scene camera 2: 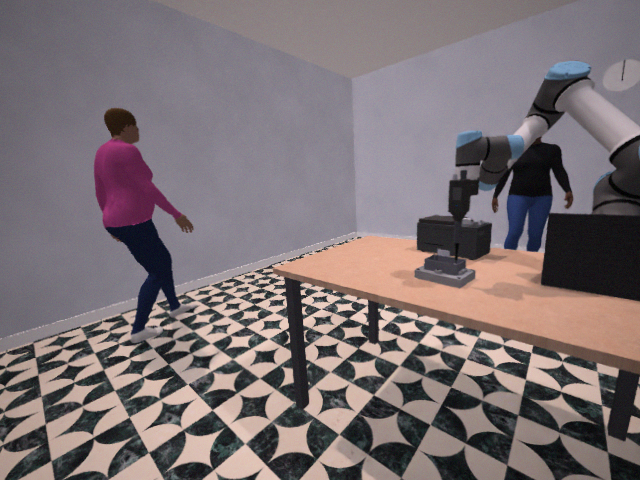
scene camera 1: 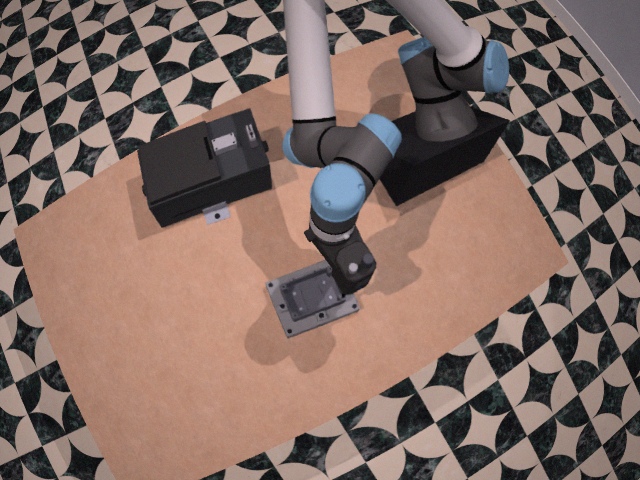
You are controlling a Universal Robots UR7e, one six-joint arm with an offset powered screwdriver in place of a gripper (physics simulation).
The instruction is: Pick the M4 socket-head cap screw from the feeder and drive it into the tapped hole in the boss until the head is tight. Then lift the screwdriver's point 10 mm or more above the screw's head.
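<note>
The dark screwdriver (scene camera 1: 354,266) (scene camera 2: 456,253) points straight down at the right end of the dark open housing (scene camera 1: 311,293) (scene camera 2: 444,264). Its thin point reaches the housing's corner area in the scene camera 2 view. In the scene camera 1 view its body hides the point and that corner. The housing sits on the grey base plate (scene camera 1: 305,324) (scene camera 2: 445,277). The screw is too small or hidden to make out, and so is the tapped hole under the point. I cannot tell whether point and screw touch. The black feeder (scene camera 1: 178,161) (scene camera 2: 439,235) stands apart, behind the housing.
A small metal tab (scene camera 1: 216,213) sticks out from the feeder's front. The arm's black pedestal (scene camera 1: 434,175) (scene camera 2: 589,253) stands on the wooden table (scene camera 1: 170,330) (scene camera 2: 361,268). A person in pink (scene camera 2: 124,180) stands left of the table, another in black (scene camera 2: 537,170) behind it.
</note>
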